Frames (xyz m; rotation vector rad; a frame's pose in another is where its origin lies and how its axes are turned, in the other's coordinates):
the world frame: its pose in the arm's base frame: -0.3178 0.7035 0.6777 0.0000 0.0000 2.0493
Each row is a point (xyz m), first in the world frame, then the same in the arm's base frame.
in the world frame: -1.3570 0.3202 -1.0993
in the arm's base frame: 0.0228 -0.6485 -0.4216
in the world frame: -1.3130 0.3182 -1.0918
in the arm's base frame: 0.0043 -0.6085 -0.4141
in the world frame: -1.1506 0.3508 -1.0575
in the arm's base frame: -0.0994 -0.4794 -0.3798
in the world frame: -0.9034 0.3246 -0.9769
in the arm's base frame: -0.1900 -0.2479 -0.2992
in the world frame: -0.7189 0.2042 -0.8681
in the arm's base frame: -0.1680 -0.0287 -0.1904
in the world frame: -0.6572 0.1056 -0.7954
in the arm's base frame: -0.1089 0.0715 -0.1177
